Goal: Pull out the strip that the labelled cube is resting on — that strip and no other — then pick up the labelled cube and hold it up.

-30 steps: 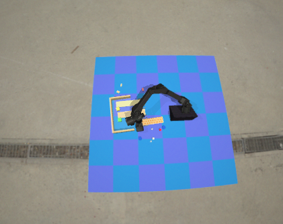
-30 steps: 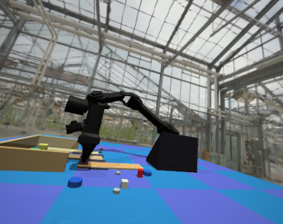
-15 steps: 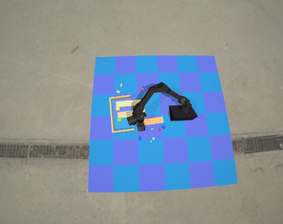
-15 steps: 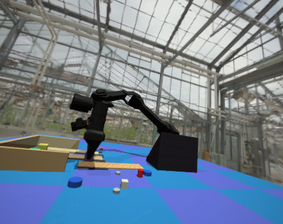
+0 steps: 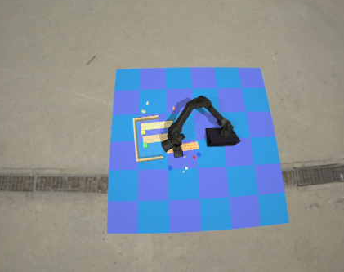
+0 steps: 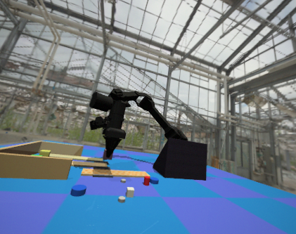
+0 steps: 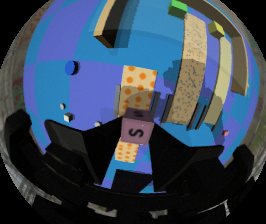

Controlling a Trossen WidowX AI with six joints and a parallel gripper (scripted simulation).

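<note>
Right now the orange-dotted strip is 50 mm below my gripper tip and 50 mm behind it. The rest, counted from my gripper tip: pink labelled cube (10 mm above); red cylinder (140 mm behind, 70 mm to the left, 40 mm below).
</note>
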